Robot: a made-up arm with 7 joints.
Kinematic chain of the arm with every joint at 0, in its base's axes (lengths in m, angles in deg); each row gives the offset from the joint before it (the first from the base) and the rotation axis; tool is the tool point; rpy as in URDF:
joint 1: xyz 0 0 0.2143 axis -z
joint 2: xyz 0 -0.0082 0.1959 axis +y
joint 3: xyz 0 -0.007 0.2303 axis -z
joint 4: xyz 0 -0.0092 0.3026 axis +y
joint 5: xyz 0 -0.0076 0.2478 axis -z
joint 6: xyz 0 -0.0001 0.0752 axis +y
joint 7: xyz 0 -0.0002 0.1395 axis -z
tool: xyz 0 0 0 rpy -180 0 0
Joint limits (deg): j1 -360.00..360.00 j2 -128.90..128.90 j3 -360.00..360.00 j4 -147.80..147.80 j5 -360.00..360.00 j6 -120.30..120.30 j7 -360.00..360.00
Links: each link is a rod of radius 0.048 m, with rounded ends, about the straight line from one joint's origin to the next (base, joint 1, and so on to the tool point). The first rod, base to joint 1, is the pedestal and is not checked.
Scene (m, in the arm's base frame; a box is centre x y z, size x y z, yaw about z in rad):
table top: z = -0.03
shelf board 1: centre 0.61 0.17 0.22 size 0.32 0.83 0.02 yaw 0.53
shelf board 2: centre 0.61 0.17 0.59 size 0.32 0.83 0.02 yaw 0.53
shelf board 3: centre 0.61 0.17 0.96 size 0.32 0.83 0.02 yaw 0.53
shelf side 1: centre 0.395 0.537 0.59 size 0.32 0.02 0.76 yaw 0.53
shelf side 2: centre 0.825 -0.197 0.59 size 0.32 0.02 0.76 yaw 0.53
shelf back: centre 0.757 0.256 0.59 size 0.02 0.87 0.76 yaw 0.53
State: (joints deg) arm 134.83 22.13 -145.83 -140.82 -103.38 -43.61 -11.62
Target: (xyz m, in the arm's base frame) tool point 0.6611 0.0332 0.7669
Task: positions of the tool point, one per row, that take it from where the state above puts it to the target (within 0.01 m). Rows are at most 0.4 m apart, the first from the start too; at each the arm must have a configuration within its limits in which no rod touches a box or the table.
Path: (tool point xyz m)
1: -0.4685 0.0182 0.6408
2: -0.4092 0.2850 0.8414
3: -0.1512 0.4055 1.0583
4: 0.1171 0.2584 1.2392
5: 0.1657 -0.0750 1.3376
6: 0.0863 -0.2195 1.3631
7: 0.1377 -0.3840 1.2644
8: 0.2828 -0.4276 1.0814
9: 0.3994 -0.3114 0.8929
10: 0.4087 -0.1147 0.7669
11: 0.5554 -0.0525 0.7788
12: 0.6611 0.0332 0.7669

